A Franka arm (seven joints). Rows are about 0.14 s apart.
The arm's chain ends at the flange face. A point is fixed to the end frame.
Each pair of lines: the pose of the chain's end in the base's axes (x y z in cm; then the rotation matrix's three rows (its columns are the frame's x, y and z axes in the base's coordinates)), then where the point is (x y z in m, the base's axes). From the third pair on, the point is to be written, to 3 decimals.
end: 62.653 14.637 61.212; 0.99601 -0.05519 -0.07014; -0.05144 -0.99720 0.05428; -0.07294 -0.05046 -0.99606
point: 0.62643 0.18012 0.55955
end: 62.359 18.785 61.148; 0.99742 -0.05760 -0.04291; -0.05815 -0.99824 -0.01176; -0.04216 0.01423 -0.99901
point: 0.62504 0.21804 0.55681
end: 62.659 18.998 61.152; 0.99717 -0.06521 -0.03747; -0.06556 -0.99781 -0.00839; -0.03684 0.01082 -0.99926
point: 0.629 0.220 0.557
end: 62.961 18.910 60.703; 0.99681 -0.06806 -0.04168; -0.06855 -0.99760 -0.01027; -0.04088 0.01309 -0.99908
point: 0.631 0.219 0.552
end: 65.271 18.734 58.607; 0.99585 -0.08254 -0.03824; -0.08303 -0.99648 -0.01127; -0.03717 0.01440 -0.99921
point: 0.655 0.217 0.531
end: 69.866 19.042 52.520; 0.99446 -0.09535 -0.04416; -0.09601 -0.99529 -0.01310; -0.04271 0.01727 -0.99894
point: 0.701 0.220 0.470
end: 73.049 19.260 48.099; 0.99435 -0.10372 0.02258; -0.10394 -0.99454 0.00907; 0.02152 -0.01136 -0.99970
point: 0.737 0.224 0.427
